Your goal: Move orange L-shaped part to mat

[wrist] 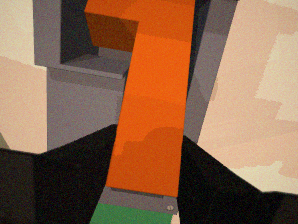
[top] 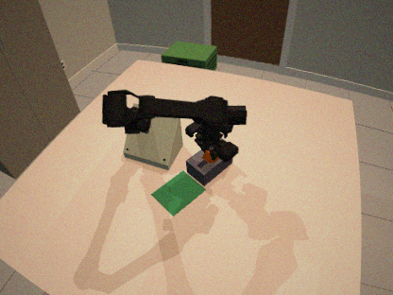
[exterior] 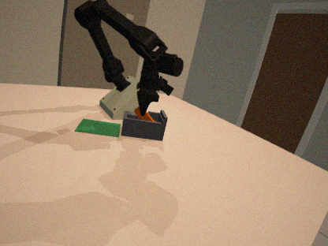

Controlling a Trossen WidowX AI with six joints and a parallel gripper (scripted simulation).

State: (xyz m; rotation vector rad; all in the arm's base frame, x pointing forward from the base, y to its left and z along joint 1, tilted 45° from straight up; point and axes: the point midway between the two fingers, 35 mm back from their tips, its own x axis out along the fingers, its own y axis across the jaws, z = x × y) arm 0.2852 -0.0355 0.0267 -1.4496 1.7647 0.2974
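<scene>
Now: the green mat 8 cm behind my gripper tip, 12 cm to the right of it and 9 cm below it. From my gripper tip the other things lie so: orange L-shaped part (4 cm to the left, 3 cm below).
</scene>
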